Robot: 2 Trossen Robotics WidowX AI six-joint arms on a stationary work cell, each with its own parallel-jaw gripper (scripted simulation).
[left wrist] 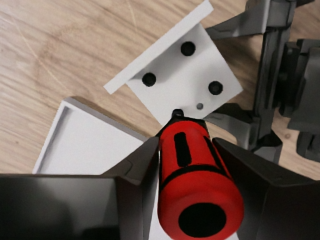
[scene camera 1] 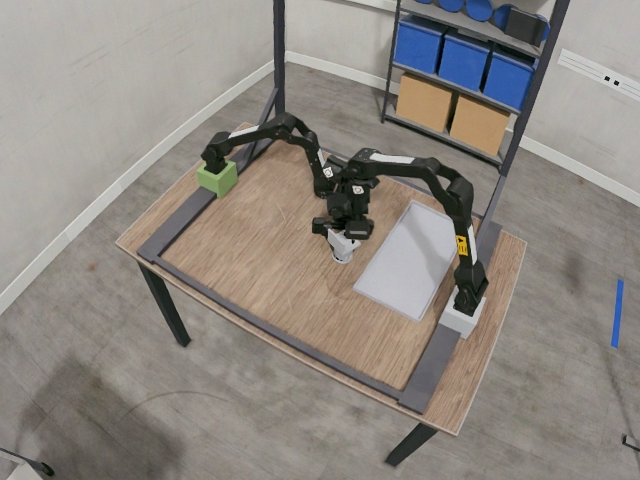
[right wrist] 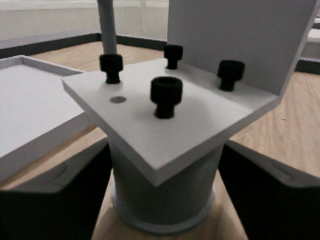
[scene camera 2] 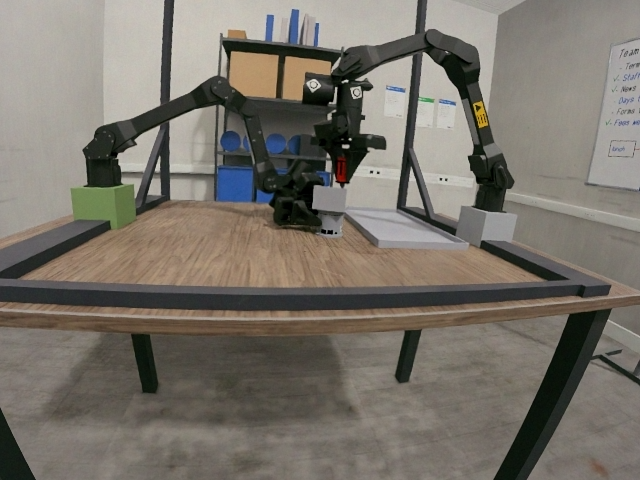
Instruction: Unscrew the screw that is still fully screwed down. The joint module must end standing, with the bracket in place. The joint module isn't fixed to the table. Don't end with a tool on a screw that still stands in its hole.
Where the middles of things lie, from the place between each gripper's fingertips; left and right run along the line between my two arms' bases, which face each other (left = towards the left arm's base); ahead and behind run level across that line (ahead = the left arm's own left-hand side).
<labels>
My left gripper is now 1 cm short of the grey bracket (scene camera 2: 324, 198), 2 cm to the left of it and 8 cm above it. Round my left hand: grey joint module (right wrist: 186, 198) (1 cm ahead, 2 cm to the right, 13 cm below); shallow grey tray (scene camera 1: 405, 272) (12 cm behind, 17 cm to the left, 15 cm below).
Right now my right hand is 2 cm short of the grey joint module and 2 cm to the right of it. The rest, counted from my right hand: grey bracket 2 cm ahead, 2 cm to the left, 4 cm above; then shallow grey tray 10 cm behind, 21 cm to the left, 3 cm below.
</labels>
